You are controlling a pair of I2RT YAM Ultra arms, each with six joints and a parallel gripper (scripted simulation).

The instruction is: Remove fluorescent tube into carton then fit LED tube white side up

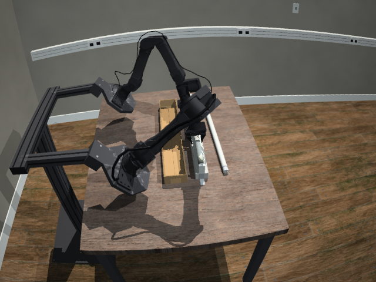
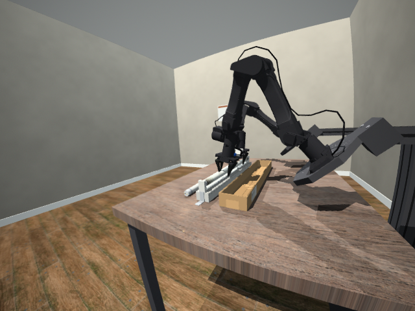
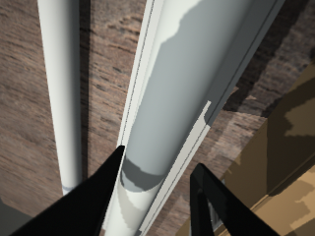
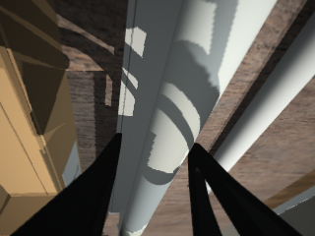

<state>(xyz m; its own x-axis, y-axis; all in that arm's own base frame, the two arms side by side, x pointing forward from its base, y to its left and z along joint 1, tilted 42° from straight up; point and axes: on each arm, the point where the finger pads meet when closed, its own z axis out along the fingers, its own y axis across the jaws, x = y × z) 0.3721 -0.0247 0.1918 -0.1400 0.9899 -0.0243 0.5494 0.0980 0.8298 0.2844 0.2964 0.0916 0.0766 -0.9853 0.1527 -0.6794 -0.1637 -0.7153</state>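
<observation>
Now: left hand 1 cm past the old fluorescent tube and 12 cm to the left of it. Round my left hand: light fixture: 1 cm behind, 12 cm to the right, 1 cm below; carton: 14 cm behind, 11 cm to the right, 4 cm below; LED tube: 10 cm ahead, 13 cm to the right, 5 cm below.
My right gripper is now 2 cm short of the old fluorescent tube and 12 cm to the right of it. Also, from my right hand: light fixture: 2 cm ahead, 12 cm to the left, 1 cm below; then carton: 10 cm behind, 13 cm to the left, 4 cm below; then LED tube: 13 cm ahead, 11 cm to the left, 6 cm below.
</observation>
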